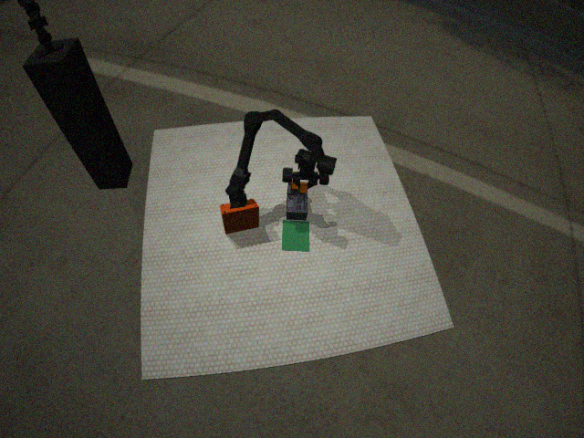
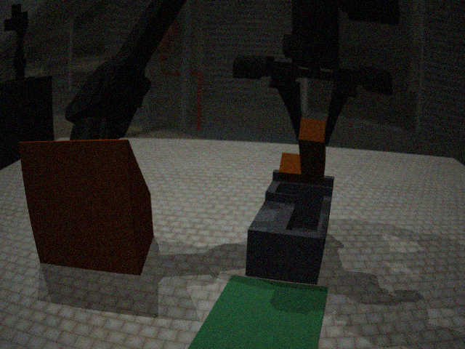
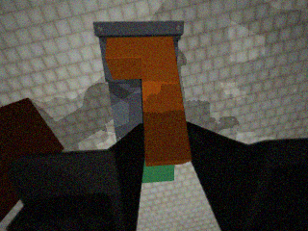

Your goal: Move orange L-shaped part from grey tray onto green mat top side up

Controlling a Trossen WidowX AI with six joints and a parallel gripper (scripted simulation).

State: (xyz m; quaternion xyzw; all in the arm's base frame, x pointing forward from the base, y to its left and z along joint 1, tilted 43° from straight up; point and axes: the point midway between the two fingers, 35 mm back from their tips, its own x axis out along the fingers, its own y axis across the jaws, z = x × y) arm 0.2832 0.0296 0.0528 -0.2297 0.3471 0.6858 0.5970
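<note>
The green mat is 170 mm below my gripper tip, 140 mm to the right of it and 30 mm behind it. The rest, counted from my gripper tip: orange L-shaped part 30 mm to the left, 30 mm below, 10 mm behind.
</note>
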